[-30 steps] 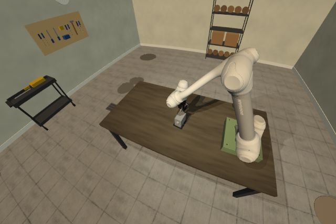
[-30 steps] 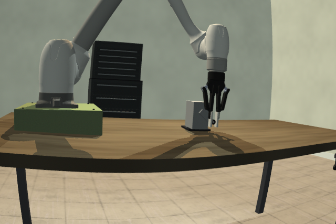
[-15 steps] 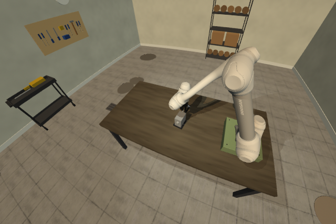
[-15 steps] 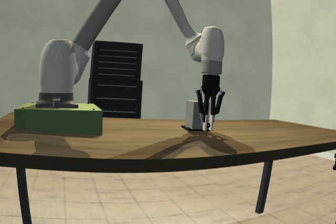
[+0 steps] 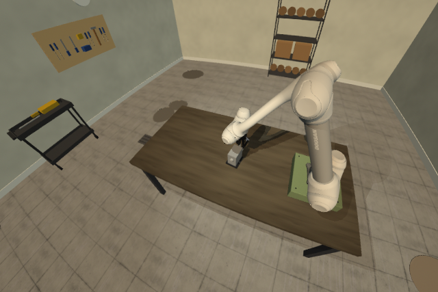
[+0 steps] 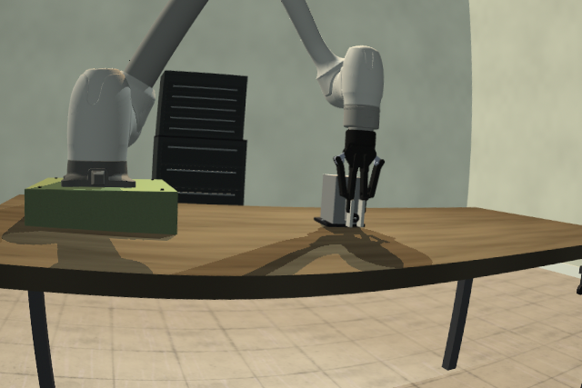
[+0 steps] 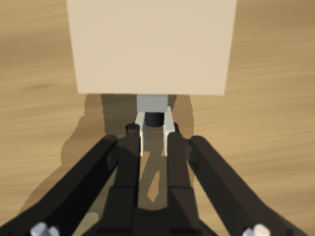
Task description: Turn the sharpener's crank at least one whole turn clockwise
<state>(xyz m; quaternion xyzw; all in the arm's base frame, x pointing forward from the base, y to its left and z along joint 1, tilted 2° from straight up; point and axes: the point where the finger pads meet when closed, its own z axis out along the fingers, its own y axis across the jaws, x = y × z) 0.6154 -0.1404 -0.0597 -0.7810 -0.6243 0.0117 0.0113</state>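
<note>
Now: hand 2 cm to the right of the dark round knob and 1 cm above it. The rest, counted from my hand: sharpener crank: 2 cm to the left, 1 cm below.
</note>
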